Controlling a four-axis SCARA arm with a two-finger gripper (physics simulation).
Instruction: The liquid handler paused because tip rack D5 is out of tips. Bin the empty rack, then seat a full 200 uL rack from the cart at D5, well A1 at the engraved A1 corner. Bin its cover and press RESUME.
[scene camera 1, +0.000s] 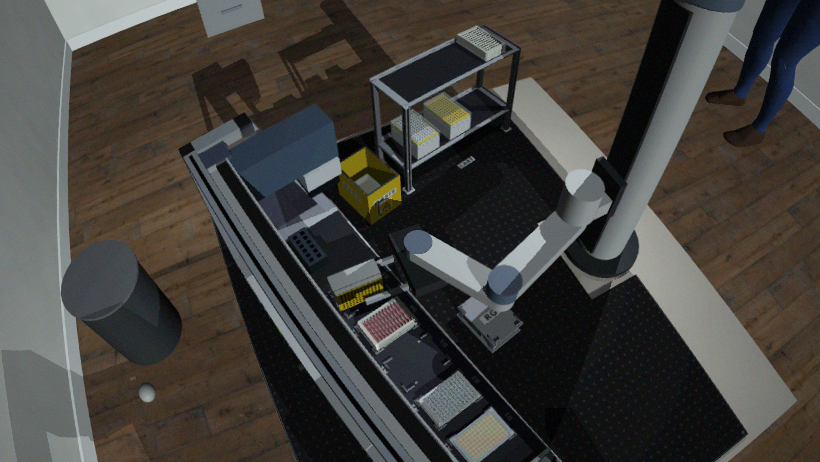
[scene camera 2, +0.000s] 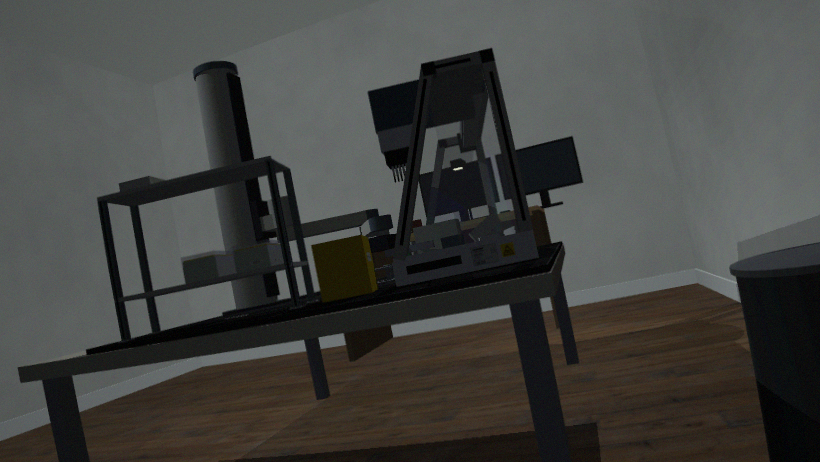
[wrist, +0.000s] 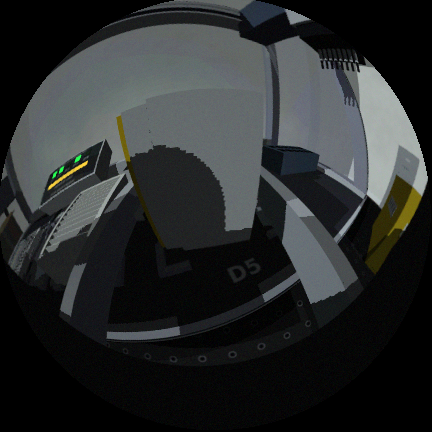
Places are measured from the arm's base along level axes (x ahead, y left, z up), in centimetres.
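Pixels of known places: gripper, fingertip midpoint: (scene camera 2: 438, 242); arm's base, link origin: (scene camera 1: 599, 242).
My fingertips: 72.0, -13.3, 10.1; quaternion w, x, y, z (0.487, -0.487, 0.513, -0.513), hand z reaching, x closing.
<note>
For each thing: its top centre in the pictures, then the offset to it from my fingertips, as dx, dy, dz. "*": a spot on its surface instead.
- tip rack, top centre: (wrist: 188, 108) (scene camera 1: 354, 277) (scene camera 2: 436, 223) +0.6, -0.1, +5.6
- slot's D5 label, surface spot: (wrist: 244, 270) * -8.0, -2.0, -2.9
- white-topped rack, top centre: (scene camera 2: 257, 243) (scene camera 1: 414, 125) -34.9, -38.7, +8.3
- yellow-topped rack, top centre: (scene camera 2: 208, 253) (scene camera 1: 447, 107) -47.6, -41.7, +8.3
- pale rack, top centre: (scene camera 2: 146, 182) (scene camera 1: 481, 38) -60.2, -44.7, +29.4
- yellow waste bin, top centre: (scene camera 2: 341, 240) (scene camera 1: 366, 170) -16.0, -31.8, +4.7
- red-welled plate, top centre: (wrist: 80, 207) (scene camera 1: 386, 320) -2.3, +11.8, +0.2
- pale plate, top centre: (scene camera 1: 449, 397) -7.2, +36.1, -1.6
- yellowish plate, top centre: (scene camera 1: 482, 436) -9.7, +48.2, -1.6
- dark tube block, surface spot: (wrist: 295, 160) * +5.0, -15.7, -0.8
- pipetting head, surface spot: (scene camera 1: 284, 152) * +7.1, -15.2, +39.5
- lit panel, surface spot: (wrist: 70, 172) * +8.4, +24.3, +3.2
A tip rack (scene camera 1: 354, 277) (wrist: 195, 120) with a yellow perforated top lies tipped on its side at slot D5, the yellow side toward the neighbouring plate. The slot's D5 label (wrist: 244, 270) shows in front of it. My gripper (scene camera 1: 374, 281) (wrist: 194, 171) is shut; its long fingers keep a wide gap, one toward each side of the rack, with no clear grip. The cart (scene camera 1: 407, 149) (scene camera 2: 281, 229) bears a white-topped rack (scene camera 1: 416, 133) and a yellow-topped rack (scene camera 1: 446, 114) below, and a pale rack (scene camera 1: 482, 43) on top. The yellow waste bin (scene camera 1: 358, 192) (scene camera 2: 344, 266) has something pale inside. I cannot identify RESUME.
A red-welled plate (scene camera 1: 387, 322) sits beside D5; a pale plate (scene camera 1: 450, 398) and a yellowish plate (scene camera 1: 480, 436) follow. A dark tube block (scene camera 1: 306, 247) (wrist: 295, 160) is on the other side. The pipetting head (scene camera 1: 284, 152) stands beyond. A lit panel (wrist: 70, 172) shows at wrist-view left.
</note>
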